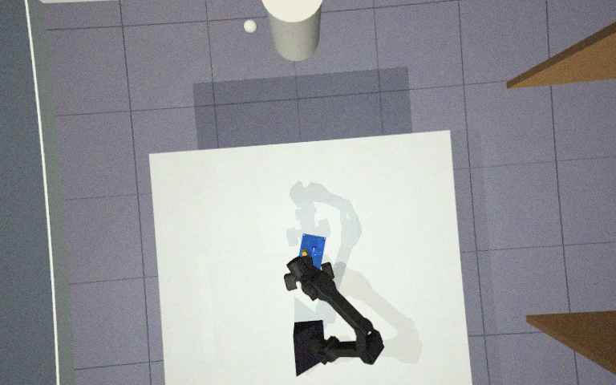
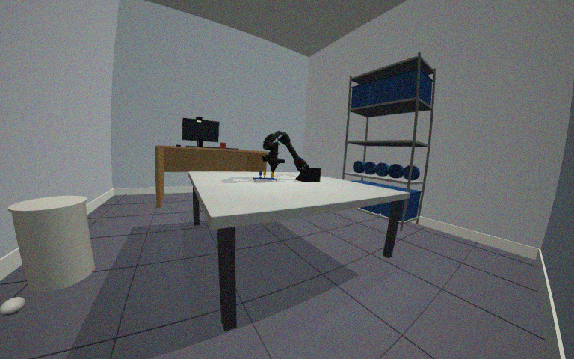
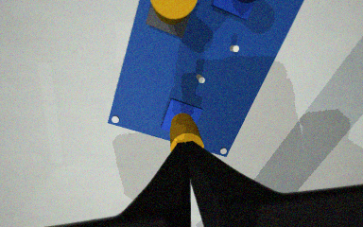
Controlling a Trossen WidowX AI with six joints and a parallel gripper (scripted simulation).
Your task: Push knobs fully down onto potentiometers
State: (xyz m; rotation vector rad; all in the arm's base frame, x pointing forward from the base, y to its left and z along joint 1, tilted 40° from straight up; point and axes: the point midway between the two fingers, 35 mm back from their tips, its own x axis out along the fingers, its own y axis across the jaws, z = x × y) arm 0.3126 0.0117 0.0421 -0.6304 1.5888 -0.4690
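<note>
My gripper tip is now 2 cm above the orange knob. From my gripper tip the other things lie so: blue knob: 8 cm ahead, 3 cm to the right, 1 cm below.
</note>
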